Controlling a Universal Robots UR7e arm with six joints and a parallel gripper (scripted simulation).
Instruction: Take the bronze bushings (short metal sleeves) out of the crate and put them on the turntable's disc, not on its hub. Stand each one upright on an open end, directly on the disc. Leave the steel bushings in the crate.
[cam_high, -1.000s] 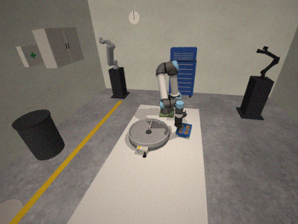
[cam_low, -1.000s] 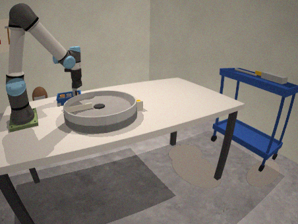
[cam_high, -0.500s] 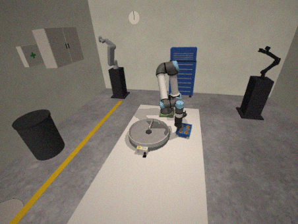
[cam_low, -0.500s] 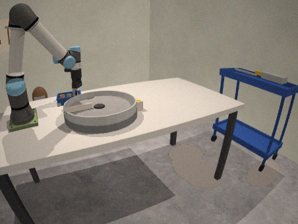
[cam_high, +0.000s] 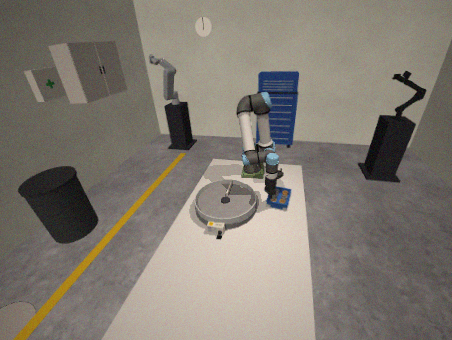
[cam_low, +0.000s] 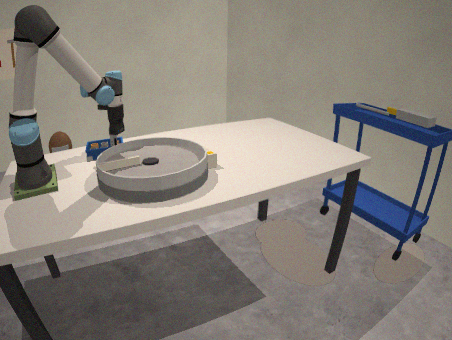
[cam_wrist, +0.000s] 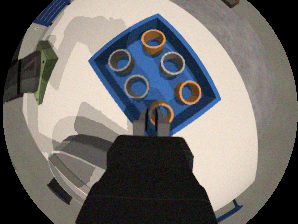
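My gripper is now 50 mm to the right of the blue crate, 40 mm past it and 40 mm above it. Round my hand: grey turntable (310 mm to the right, 90 mm ahead, 10 mm below).
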